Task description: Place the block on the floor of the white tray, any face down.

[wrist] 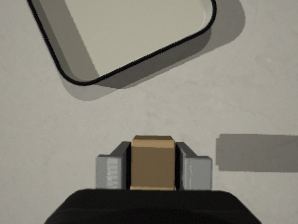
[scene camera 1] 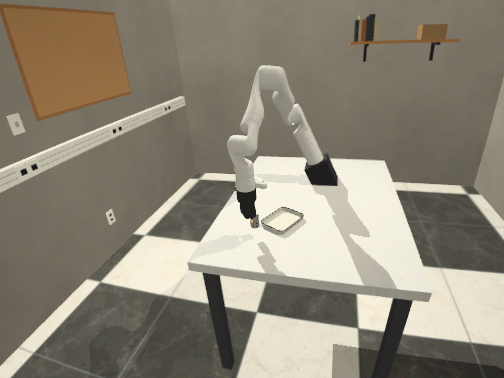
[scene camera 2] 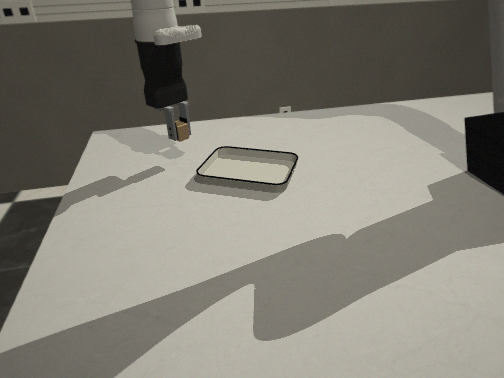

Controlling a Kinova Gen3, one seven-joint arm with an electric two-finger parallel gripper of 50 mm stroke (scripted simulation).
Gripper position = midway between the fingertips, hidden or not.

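The gripper (scene camera 2: 180, 136) is visible, also in the wrist view (wrist: 152, 158). A white tray (scene camera 2: 261, 167) appears as well, with the tray visible in scene camera 1 (scene camera 1: 282, 218) and in the wrist view (wrist: 84, 47). A tan block (wrist: 152, 157) is present too.
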